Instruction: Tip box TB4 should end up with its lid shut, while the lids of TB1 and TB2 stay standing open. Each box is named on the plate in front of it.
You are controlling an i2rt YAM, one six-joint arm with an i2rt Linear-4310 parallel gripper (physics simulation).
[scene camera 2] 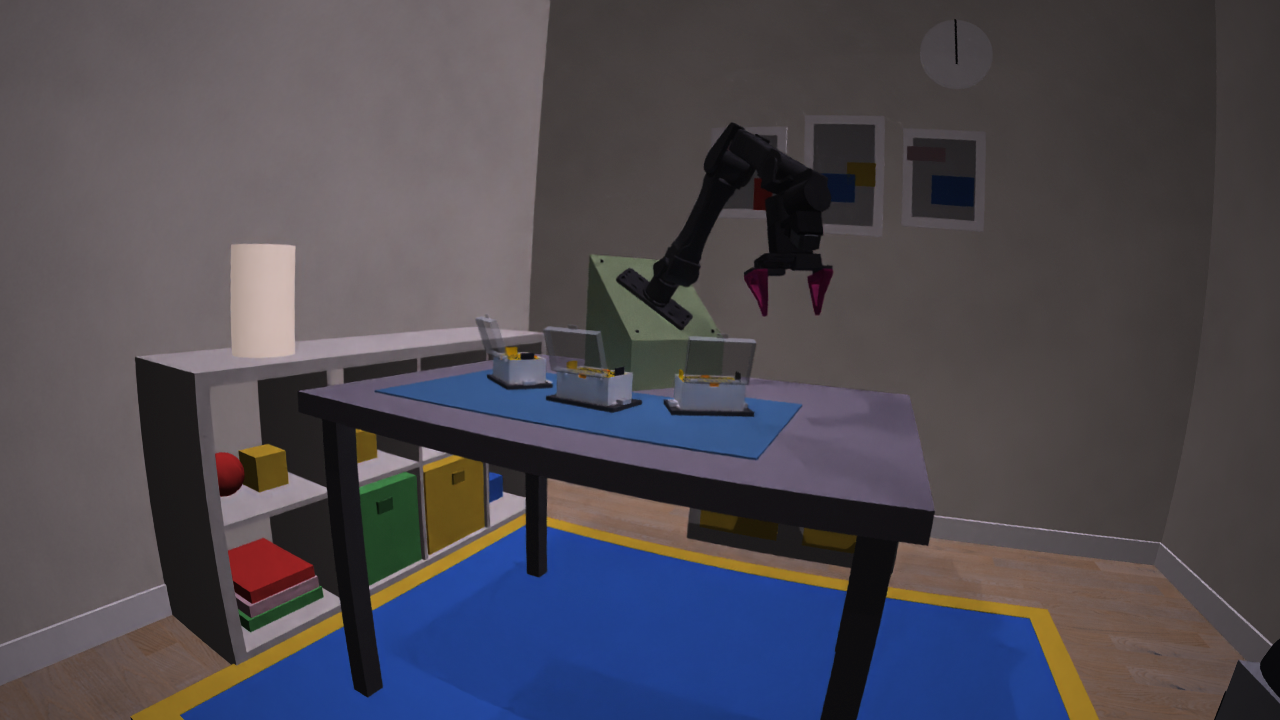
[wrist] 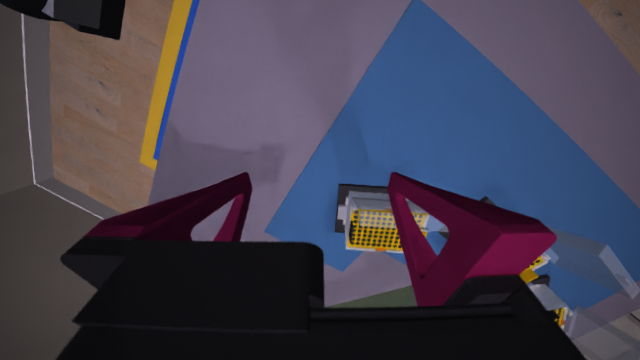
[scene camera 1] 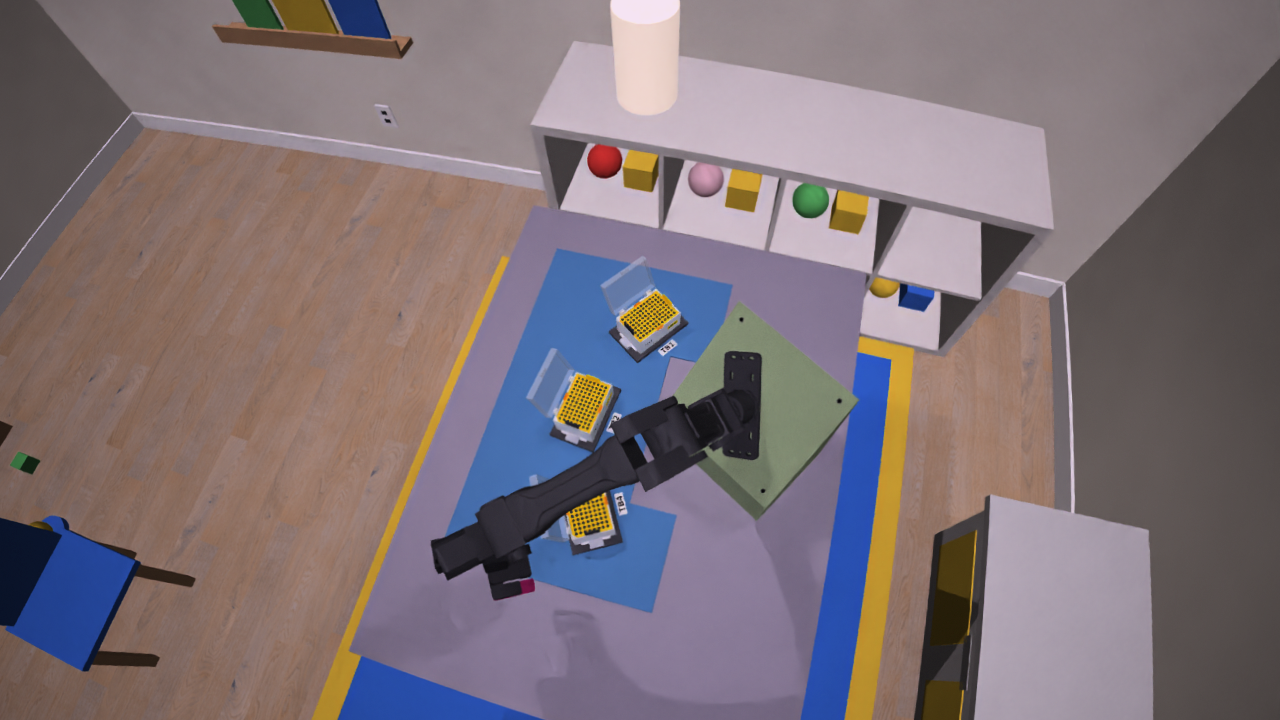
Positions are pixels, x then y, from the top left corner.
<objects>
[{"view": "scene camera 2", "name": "my gripper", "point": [791,315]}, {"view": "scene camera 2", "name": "clear lid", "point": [488,328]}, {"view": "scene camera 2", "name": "clear lid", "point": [709,360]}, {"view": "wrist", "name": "my gripper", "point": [319,180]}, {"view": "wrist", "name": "clear lid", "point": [369,212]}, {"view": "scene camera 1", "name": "my gripper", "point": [507,564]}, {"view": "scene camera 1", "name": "clear lid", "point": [554,376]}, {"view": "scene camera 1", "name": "clear lid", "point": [627,286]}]
</objects>
